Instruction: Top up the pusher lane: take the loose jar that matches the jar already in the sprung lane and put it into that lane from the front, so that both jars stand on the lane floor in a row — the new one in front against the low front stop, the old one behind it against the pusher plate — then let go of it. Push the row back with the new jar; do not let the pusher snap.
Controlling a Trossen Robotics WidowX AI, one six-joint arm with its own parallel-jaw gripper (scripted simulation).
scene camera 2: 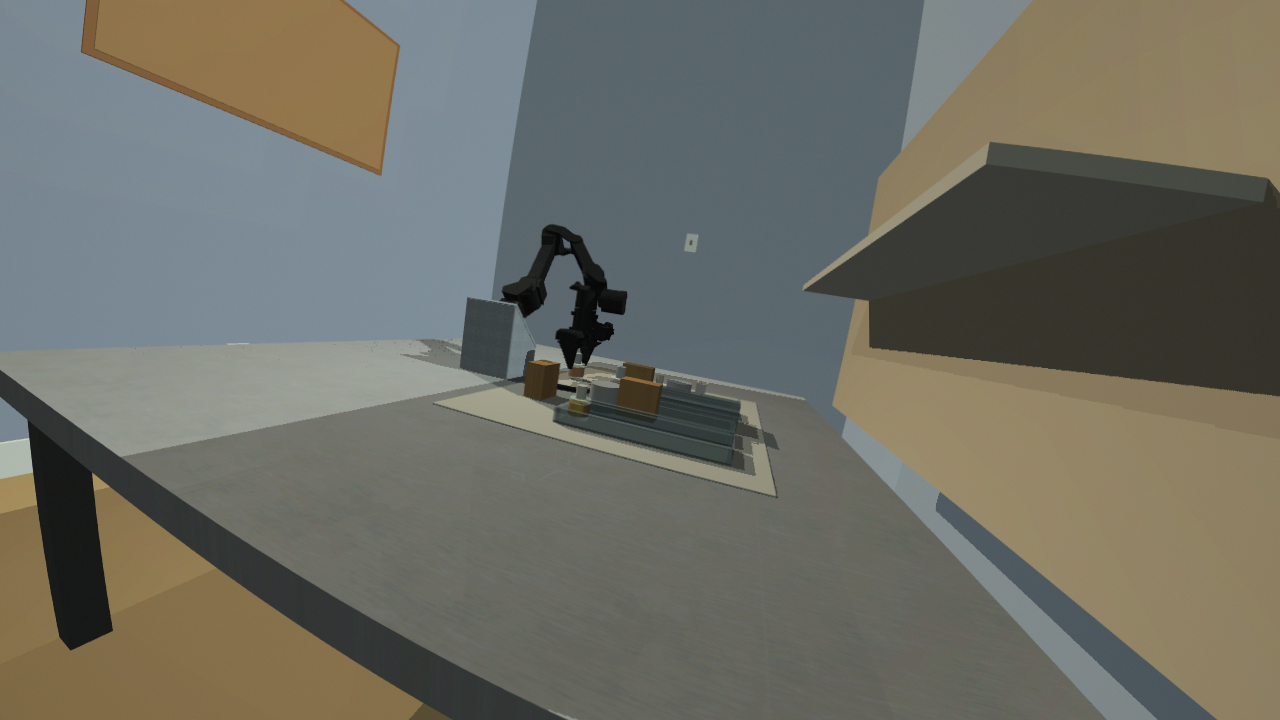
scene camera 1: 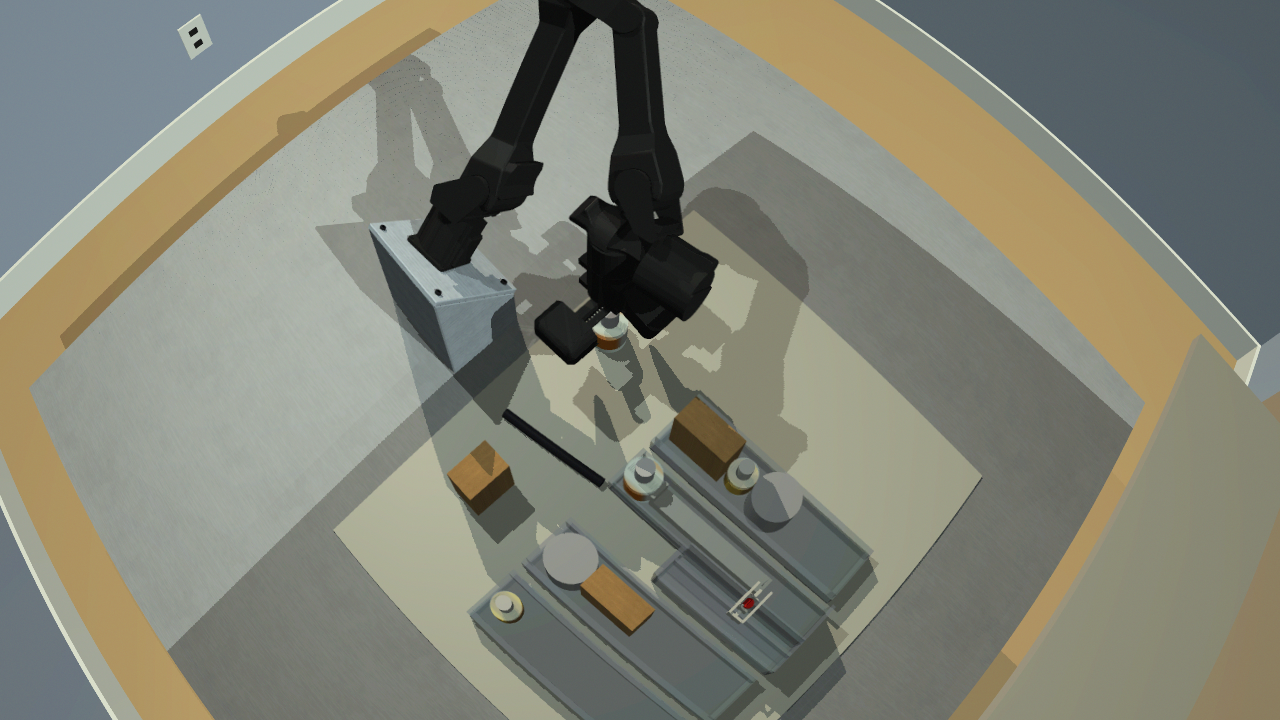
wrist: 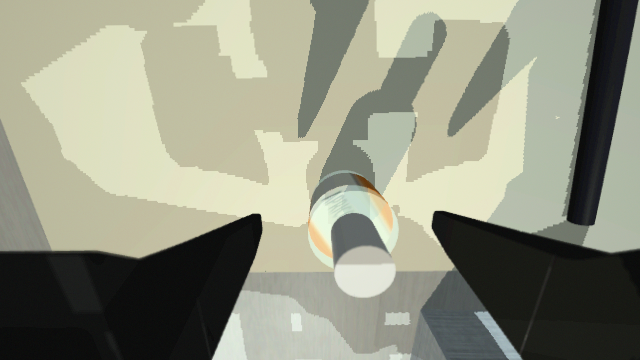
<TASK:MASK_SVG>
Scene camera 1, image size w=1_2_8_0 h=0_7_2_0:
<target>my gripper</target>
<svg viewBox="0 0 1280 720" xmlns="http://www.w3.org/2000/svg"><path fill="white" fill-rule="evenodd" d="M676 316L637 290L636 284L632 282L633 274L618 280L606 279L598 275L589 266L586 251L578 258L578 264L587 270L579 277L579 283L588 290L590 300L576 312L571 310L562 301L555 301L544 313L535 319L534 328L535 334L566 364L575 365L598 345L597 336L592 328L610 312L618 315L620 312L623 313L645 339L654 338Z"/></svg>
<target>brown box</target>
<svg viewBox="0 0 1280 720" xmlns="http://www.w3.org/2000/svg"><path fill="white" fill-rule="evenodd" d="M486 440L480 443L476 449L473 449L467 457L463 458L459 464L447 473L455 491L477 515L483 513L485 509L489 508L492 503L495 503L499 497L515 485L509 465Z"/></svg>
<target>black rod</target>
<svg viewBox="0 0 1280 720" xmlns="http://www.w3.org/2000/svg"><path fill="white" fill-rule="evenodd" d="M503 412L502 417L516 426L517 429L536 441L569 467L575 469L575 471L598 487L602 486L606 478L601 477L570 455L562 447L516 416L509 409Z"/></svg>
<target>brown box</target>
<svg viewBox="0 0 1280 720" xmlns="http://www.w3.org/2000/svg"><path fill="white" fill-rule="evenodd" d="M696 396L674 418L669 439L702 470L705 470L712 479L718 481L727 472L731 463L738 458L746 440Z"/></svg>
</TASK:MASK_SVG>
